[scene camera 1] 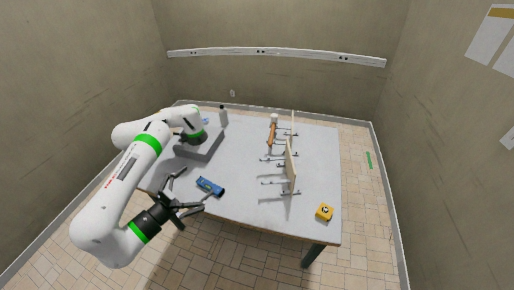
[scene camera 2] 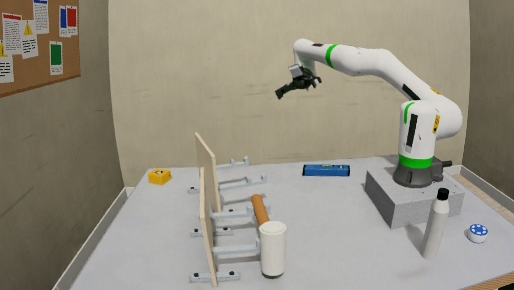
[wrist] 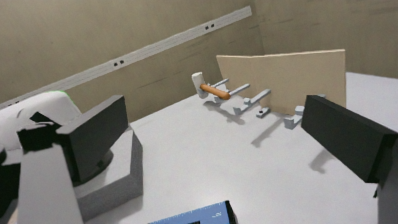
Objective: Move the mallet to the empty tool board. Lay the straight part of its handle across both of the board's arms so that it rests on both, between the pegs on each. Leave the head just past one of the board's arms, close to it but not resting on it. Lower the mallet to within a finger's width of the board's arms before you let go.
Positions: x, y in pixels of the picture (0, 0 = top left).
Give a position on a white bottle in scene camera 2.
At 439, 210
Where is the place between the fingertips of the gripper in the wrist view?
At 214, 111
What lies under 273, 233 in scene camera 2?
A mallet.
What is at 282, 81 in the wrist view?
A tool board.
